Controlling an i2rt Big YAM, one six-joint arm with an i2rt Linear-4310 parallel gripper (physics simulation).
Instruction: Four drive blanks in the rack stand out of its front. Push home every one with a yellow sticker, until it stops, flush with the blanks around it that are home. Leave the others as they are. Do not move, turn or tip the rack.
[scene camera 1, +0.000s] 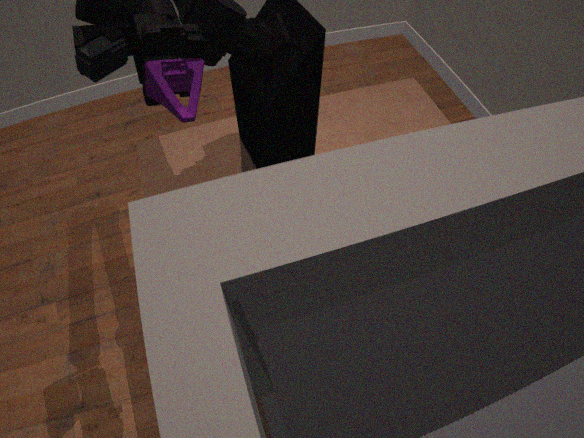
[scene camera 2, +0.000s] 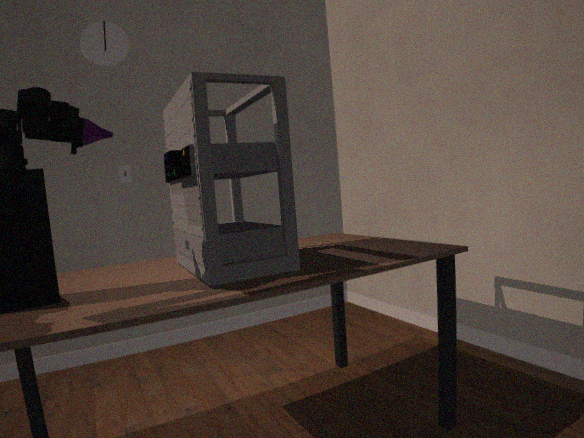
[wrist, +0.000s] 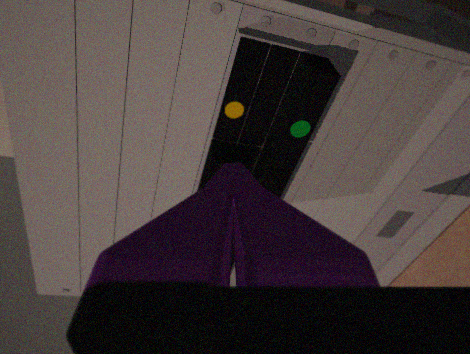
Scene:
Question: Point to the gripper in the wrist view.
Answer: At 233, 177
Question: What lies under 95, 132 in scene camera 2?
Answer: The gripper.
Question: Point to a grey rack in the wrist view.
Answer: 93, 93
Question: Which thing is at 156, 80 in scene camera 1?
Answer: The gripper.

